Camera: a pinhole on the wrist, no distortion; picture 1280 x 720 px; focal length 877.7 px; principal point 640.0 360.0 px. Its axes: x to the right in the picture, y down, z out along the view. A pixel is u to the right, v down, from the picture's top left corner.
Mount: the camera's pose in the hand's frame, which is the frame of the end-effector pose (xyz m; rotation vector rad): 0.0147 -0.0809 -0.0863 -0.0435 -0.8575 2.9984
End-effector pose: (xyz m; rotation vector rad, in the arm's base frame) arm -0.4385 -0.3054 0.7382 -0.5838 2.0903 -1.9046
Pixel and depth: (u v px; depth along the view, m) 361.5 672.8 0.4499
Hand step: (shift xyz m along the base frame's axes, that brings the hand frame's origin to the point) 0.0265 -0.2825 0.4419
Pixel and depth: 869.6 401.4 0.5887
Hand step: 0.3671 -0.3052 0.3500
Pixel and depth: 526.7 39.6 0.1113
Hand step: 0.0032 -0.0451 0.1034
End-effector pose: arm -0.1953 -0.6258 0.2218 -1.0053 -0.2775 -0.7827
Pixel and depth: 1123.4 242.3 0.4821
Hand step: -0.3297 0.3351 0.2181
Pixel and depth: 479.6 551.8 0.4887
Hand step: -0.2049 0.0613 0.4727
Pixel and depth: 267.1 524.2 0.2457
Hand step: -0.0860 -0.0418 0.2773
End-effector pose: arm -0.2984 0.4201 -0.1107 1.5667 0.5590 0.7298
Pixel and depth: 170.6 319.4 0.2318
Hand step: 0.1876 0.0382 -0.1837
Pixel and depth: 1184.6 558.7 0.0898
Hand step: -0.0376 0.0013 -0.1475
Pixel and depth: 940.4 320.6 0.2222
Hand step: 0.0418 -0.0981 -0.1993
